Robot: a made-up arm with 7 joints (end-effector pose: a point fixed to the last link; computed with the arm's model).
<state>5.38 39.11 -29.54 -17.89 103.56 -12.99 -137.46</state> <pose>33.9 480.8 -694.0 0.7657 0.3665 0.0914 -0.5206</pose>
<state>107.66 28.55 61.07 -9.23 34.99 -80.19 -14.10</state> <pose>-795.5 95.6 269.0 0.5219 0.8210 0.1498 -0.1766</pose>
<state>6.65 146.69 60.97 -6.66 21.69 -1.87 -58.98</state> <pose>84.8 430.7 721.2 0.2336 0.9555 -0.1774 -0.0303</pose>
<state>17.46 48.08 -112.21 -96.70 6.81 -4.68 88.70</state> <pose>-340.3 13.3 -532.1 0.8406 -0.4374 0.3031 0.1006</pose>
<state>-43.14 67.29 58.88 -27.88 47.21 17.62 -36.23</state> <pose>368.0 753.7 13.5 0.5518 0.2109 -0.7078 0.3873</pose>
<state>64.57 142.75 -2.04 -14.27 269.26 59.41 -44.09</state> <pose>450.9 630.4 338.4 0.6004 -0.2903 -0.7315 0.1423</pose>
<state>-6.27 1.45 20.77 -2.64 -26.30 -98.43 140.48</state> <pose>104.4 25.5 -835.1 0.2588 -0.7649 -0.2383 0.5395</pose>
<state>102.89 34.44 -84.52 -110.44 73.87 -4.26 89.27</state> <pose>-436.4 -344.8 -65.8 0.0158 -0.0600 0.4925 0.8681</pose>
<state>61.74 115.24 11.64 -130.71 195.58 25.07 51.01</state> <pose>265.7 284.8 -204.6 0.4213 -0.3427 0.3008 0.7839</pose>
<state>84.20 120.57 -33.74 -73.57 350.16 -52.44 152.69</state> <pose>-86.3 715.3 -126.7 0.8158 0.0606 0.3283 0.4722</pose>
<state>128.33 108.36 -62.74 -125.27 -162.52 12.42 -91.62</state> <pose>-406.6 186.4 155.8 0.5718 -0.0537 0.6281 0.5249</pose>
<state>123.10 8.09 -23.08 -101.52 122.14 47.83 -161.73</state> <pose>-526.9 -188.2 -236.9 0.9437 -0.2006 -0.2397 -0.1080</pose>
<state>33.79 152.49 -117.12 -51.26 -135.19 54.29 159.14</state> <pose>23.6 586.5 543.3 0.6172 0.2110 0.4654 -0.5983</pose>
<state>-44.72 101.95 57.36 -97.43 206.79 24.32 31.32</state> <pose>-50.9 312.9 542.3 0.2875 -0.8905 -0.1999 -0.2906</pose>
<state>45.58 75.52 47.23 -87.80 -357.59 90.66 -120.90</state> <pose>209.6 639.9 -6.8 0.5344 0.2089 0.6231 -0.5315</pose>
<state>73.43 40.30 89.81 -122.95 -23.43 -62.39 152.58</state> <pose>-89.1 459.4 137.5 0.7783 -0.2400 -0.5784 0.0457</pose>
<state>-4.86 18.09 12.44 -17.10 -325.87 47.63 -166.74</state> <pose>188.8 280.1 -774.8 0.4673 -0.1454 -0.0372 -0.8713</pose>
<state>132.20 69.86 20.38 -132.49 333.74 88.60 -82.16</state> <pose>-258.3 305.8 -153.4 0.1358 -0.0360 0.6939 -0.7062</pose>
